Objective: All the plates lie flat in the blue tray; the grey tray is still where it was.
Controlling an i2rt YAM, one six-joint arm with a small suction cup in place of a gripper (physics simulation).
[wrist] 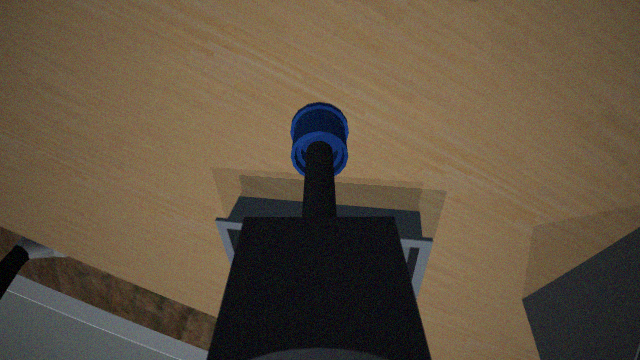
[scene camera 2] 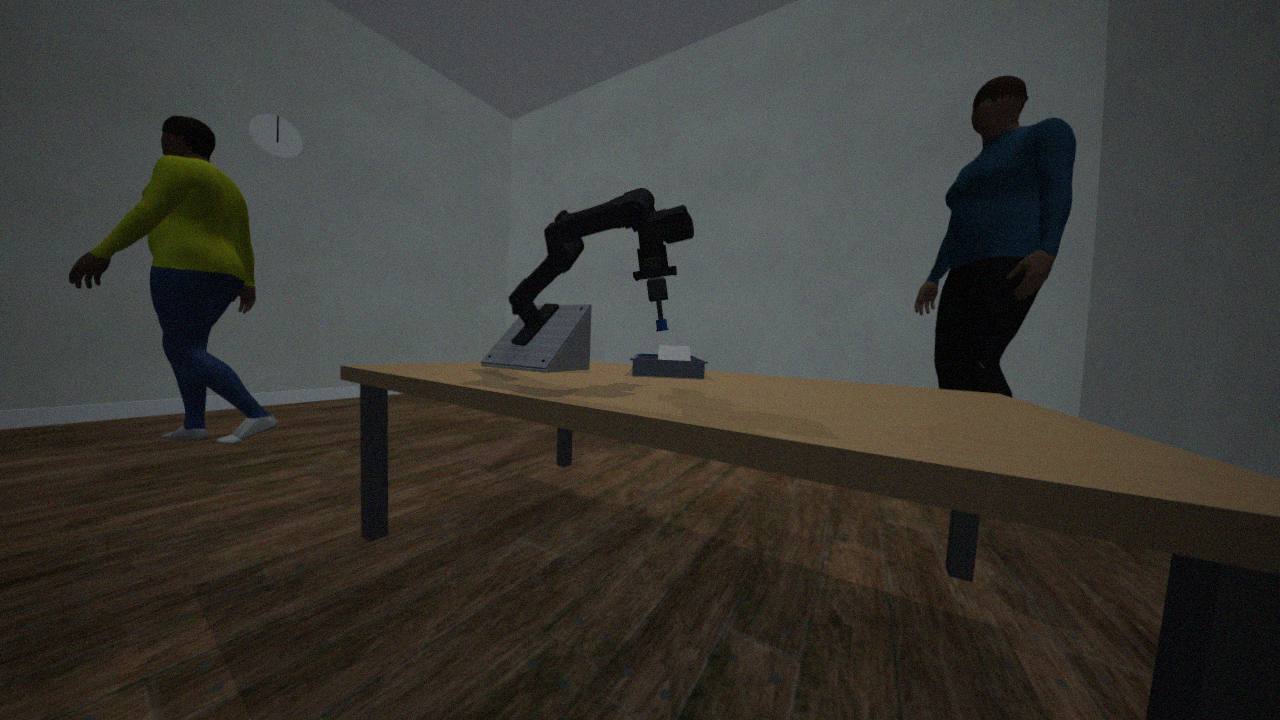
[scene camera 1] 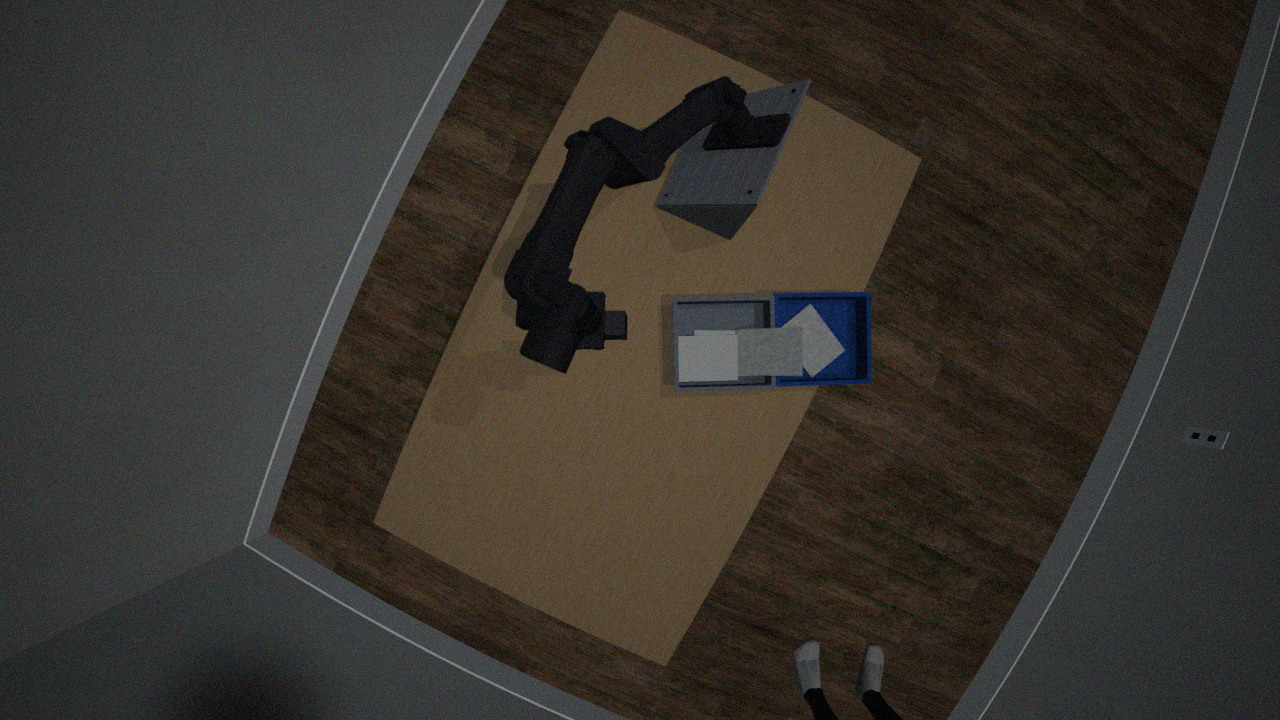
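Pixels of known places: hand, tool point: [wrist: 319,129] [scene camera 2: 662,330]; arm's base, link origin: [scene camera 2: 536,324] [scene camera 1: 744,134].
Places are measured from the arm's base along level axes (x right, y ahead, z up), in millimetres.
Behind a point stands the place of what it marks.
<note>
The grey tray [scene camera 1: 724,314] {z -141, x -159, y 343 mm} [scene camera 2: 666,368] {z -119, x -80, y 464 mm} [wrist: 375,217] stands directly beside the blue tray [scene camera 1: 867,340] {z -95, x -500, y 243 mm}. In scene camera 1, a white plate [scene camera 1: 707,358] {z -130, x -169, y 463 mm} lies at the grey tray's lower left, and the edge of another plate [scene camera 1: 715,332] {z -136, x -158, y 395 mm} shows beneath it. A greyer plate [scene camera 1: 769,351] {z -91, x -288, y 382 mm} spans the shared wall of both trays. It overlaps a turned plate [scene camera 1: 820,341] {z -136, x -411, y 291 mm} in the blue tray. A white plate [scene camera 2: 674,352] {z -77, x -308, y 373 mm} sticks up above the rim in scene camera 2. My blue suction cup [scene camera 2: 661,325] [wrist: 319,120] is open, with nothing on it, above tray height. The arm hides it in scene camera 1.
The arm is mounted on a slanted grey block [scene camera 1: 711,174] {z -31, x 25, y 97 mm} [scene camera 2: 570,340] {z -49, x 16, y 173 mm} [wrist: 590,300] {z -100, x -3, y 172 mm} on the wooden table [scene camera 1: 572,501] {z -144, x -32, y 953 mm} [scene camera 2: 805,407] {z -144, x 195, y 878 mm}. The blue tray reaches past the table edge. A person in yellow [scene camera 2: 196,214] and one in blue [scene camera 2: 1011,192] stand beyond the table.
</note>
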